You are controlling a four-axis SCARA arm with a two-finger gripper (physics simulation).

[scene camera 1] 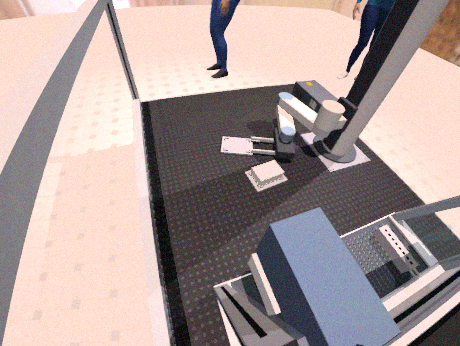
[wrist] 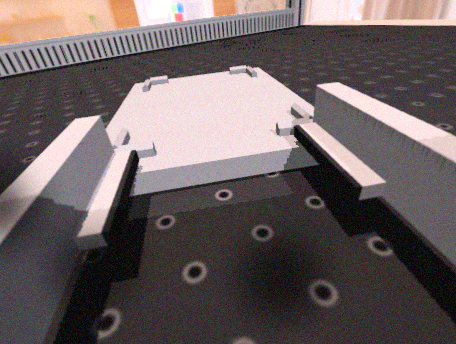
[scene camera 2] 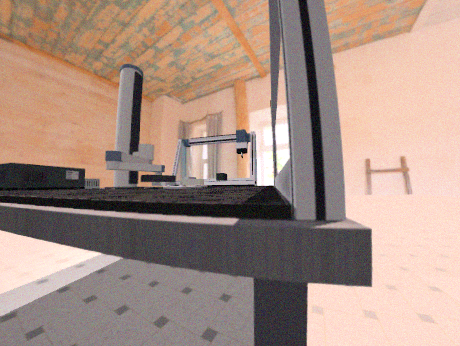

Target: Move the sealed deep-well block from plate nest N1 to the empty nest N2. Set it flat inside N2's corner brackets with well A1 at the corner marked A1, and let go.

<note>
I see my gripper, a plate nest N2 and a machine deck.
</note>
